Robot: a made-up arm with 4 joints. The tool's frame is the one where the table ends. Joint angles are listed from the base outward.
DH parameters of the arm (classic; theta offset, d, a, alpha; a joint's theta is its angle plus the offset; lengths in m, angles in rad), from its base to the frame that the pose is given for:
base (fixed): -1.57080 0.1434 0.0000 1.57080
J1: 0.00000 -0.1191 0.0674 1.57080
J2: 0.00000 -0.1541 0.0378 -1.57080
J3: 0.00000 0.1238 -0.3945 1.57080
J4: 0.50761 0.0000 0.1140 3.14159
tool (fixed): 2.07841 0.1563 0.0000 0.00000
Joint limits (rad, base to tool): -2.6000..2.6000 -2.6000..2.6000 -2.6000..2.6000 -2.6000..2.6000
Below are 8 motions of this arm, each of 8 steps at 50 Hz.
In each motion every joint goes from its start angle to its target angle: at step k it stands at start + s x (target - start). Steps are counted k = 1, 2, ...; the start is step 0. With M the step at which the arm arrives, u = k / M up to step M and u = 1 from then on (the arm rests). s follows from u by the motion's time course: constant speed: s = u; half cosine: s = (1 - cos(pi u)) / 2; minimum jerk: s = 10 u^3 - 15 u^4 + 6 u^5.
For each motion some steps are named. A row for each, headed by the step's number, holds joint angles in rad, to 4 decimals.
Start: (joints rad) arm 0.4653 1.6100 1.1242 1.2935
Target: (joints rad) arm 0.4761 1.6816 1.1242 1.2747
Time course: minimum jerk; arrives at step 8
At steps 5, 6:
5: 0.4731 1.6619 1.1242 1.2799
6: 0.4750 1.6742 1.1242 1.2766

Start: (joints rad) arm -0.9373 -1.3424 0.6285 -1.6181
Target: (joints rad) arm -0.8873 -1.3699 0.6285 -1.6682
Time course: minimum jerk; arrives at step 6
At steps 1, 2, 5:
1: -0.9355 -1.3434 0.6285 -1.6199
2: -0.9268 -1.3482 0.6285 -1.6286
5: -0.8891 -1.3689 0.6285 -1.6664

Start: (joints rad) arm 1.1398 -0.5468 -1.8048 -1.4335
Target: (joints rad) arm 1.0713 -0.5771 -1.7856 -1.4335
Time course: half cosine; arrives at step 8
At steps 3, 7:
3: 1.1187 -0.5562 -1.7989 -1.4335
7: 1.0739 -0.5759 -1.7863 -1.4335

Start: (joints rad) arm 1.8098 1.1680 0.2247 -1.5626
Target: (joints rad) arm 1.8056 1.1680 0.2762 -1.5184
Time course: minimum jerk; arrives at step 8
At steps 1, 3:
1: 1.8097 1.1680 0.2255 -1.5619
3: 1.8086 1.1680 0.2389 -1.5504

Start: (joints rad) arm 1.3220 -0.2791 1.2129 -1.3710
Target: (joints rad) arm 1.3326 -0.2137 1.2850 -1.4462
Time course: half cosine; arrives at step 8
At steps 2, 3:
2: 1.3236 -0.2695 1.2235 -1.3820
3: 1.3253 -0.2589 1.2352 -1.3942

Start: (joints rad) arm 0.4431 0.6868 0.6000 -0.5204
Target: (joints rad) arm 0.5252 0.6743 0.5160 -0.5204
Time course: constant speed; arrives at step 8
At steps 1, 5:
1: 0.4534 0.6852 0.5895 -0.5204
5: 0.4944 0.6790 0.5475 -0.5204

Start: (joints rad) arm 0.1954 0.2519 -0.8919 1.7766
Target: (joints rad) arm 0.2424 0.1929 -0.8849 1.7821
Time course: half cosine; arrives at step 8
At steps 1, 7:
1: 0.1972 0.2497 -0.8916 1.7768
7: 0.2406 0.1951 -0.8852 1.7819

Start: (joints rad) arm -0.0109 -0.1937 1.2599 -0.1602
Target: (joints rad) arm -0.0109 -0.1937 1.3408 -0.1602
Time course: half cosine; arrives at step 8
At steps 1, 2, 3, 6, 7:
1: -0.0109 -0.1937 1.2630 -0.1602
2: -0.0109 -0.1937 1.2717 -0.1602
3: -0.0109 -0.1937 1.2849 -0.1602
6: -0.0109 -0.1937 1.3290 -0.1602
7: -0.0109 -0.1937 1.3377 -0.1602

